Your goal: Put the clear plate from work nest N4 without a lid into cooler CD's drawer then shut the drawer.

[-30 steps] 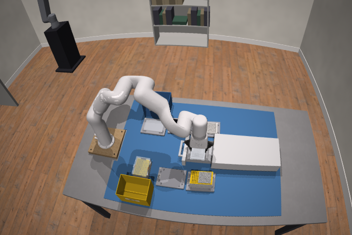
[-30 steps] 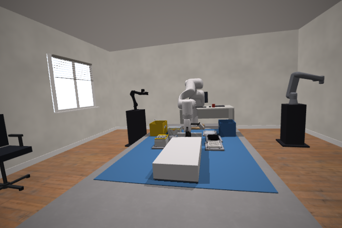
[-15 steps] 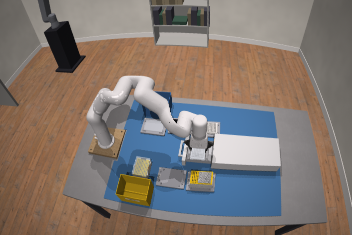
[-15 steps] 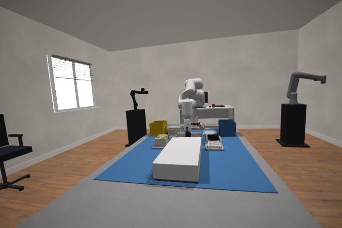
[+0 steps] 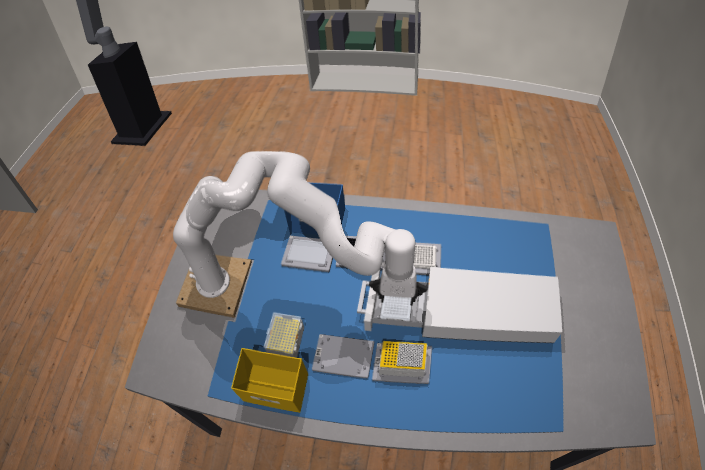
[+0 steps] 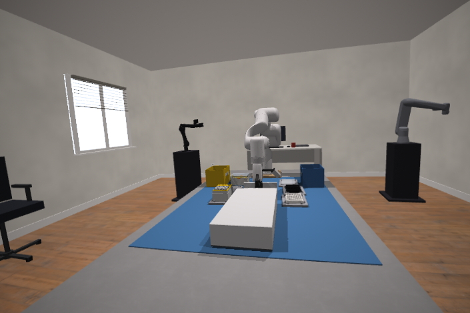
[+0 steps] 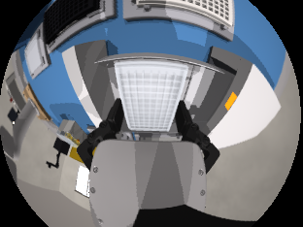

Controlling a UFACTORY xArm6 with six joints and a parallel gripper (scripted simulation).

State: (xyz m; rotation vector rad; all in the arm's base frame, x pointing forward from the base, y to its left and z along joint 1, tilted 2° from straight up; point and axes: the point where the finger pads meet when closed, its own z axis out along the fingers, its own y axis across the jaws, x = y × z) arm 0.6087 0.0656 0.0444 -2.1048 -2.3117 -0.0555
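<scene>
Now: hand 1 cm above the clear plate. Also, from my hand: yellow tip box (5 cm ahead, 20 cm to the right, 1 cm above); white well plate (2 cm ahead, 19 cm to the left, 3 cm below); drawer (3 cm ahead, 2 cm below).
</scene>
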